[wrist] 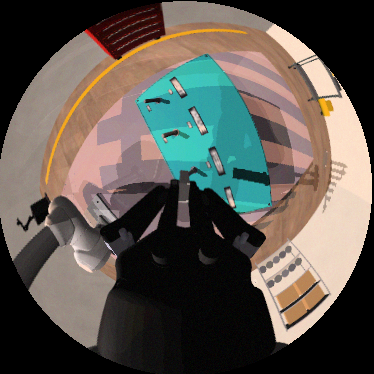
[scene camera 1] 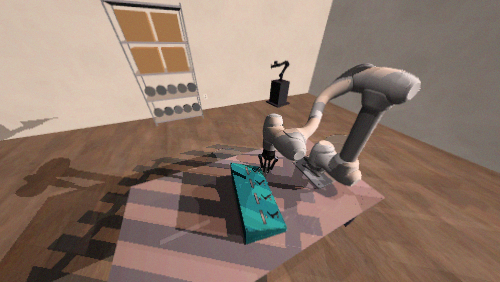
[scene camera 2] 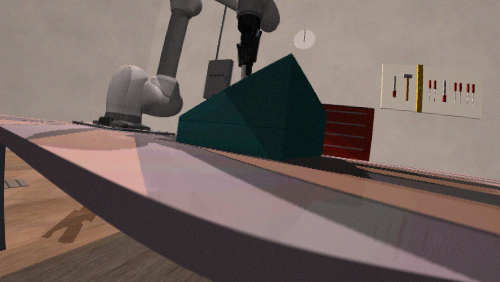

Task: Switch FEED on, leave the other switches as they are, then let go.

Labels:
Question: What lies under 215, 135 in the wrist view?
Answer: A teal switch panel.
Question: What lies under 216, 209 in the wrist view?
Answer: My gripper.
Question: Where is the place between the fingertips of my gripper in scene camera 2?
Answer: At 245, 87

